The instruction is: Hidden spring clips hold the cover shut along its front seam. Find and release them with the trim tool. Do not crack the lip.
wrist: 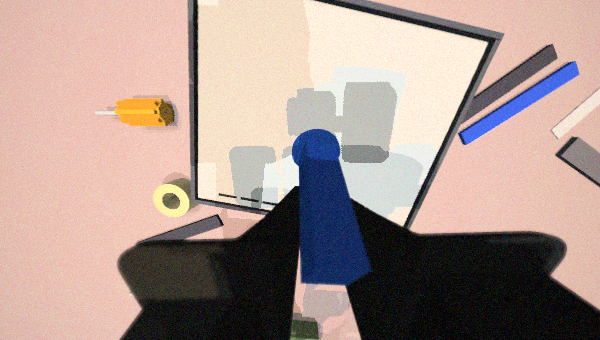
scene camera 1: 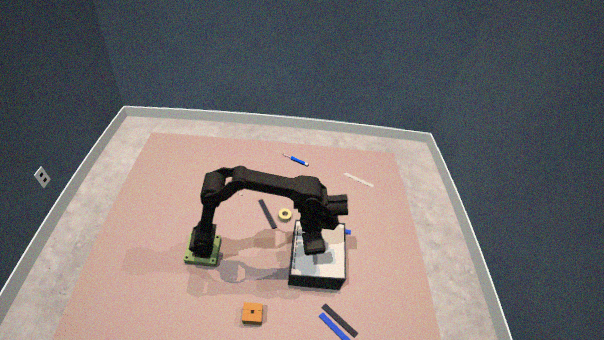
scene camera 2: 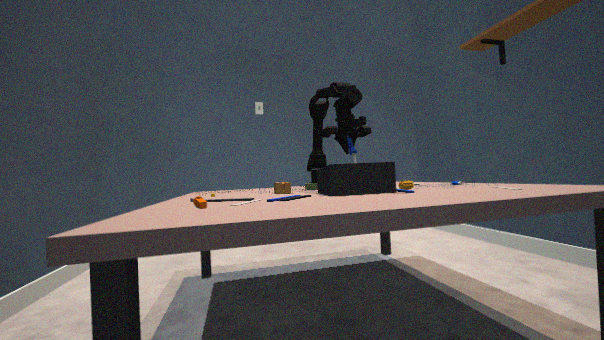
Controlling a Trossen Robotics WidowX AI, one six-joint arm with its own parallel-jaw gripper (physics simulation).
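Seen in the pictures: gripper, between the fingertips: [wrist: 312, 192] [scene camera 1: 310, 238] [scene camera 2: 349, 154]; arm's base, origin of its link: [scene camera 1: 202, 249].
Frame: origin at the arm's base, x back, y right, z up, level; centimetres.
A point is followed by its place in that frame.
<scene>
A dark box [scene camera 2: 357, 179] {x -49.8, y -0.4, z 1.9 cm} has a white cover [scene camera 1: 334, 267] {x -45.9, y 4.3, z 6.4 cm} [wrist: 245, 65] {x -44.7, y -9.6, z 6.3 cm} inside its dark rim. Thin black dashes [wrist: 228, 196] {x -32.9, y -10.7, z 5.2 cm} mark the seam along the cover's edge nearest the arm's base; the fingers and tool hide part of that edge. My gripper [scene camera 1: 314, 246] {x -37.0, y -3.2, z 11.1 cm} [scene camera 2: 348, 148] {x -37.0, y -3.2, z 11.1 cm} [wrist: 312, 192] {x -37.0, y -3.2, z 11.1 cm} is above the box, shut on the trim tool's blue handle [scene camera 2: 352, 146] {x -39.4, y -3.5, z 13.7 cm} [wrist: 327, 220] {x -38.1, y -3.3, z 16.1 cm}. The pale blade [scene camera 2: 355, 158] {x -40.2, y -4.1, z 9.2 cm} points down to the box's top; I cannot tell whether it touches. The handle hides the blade in the wrist view. No clips show.
A yellow ring [scene camera 1: 280, 215] {x -26.3, y -19.5, z -0.5 cm} [wrist: 158, 200] {x -27.8, y -22.4, z -0.5 cm} and a dark bar [scene camera 1: 267, 214] {x -21.0, y -20.7, z -2.5 cm} [wrist: 187, 229] {x -22.3, y -19.7, z -2.5 cm} lie near the box. An orange-handled tool [scene camera 2: 406, 184] {x -40.7, y -23.5, z -1.1 cm} [wrist: 140, 112] {x -39.4, y -23.5, z 0.2 cm} lies beside it. Also on the table are a dark bar [wrist: 512, 82] {x -50.8, y 21.1, z -2.5 cm}, a blue bar [wrist: 520, 104] {x -48.5, y 23.3, z -2.4 cm} and an orange block [scene camera 1: 252, 320] {x -21.2, y 23.1, z 1.5 cm}.
</scene>
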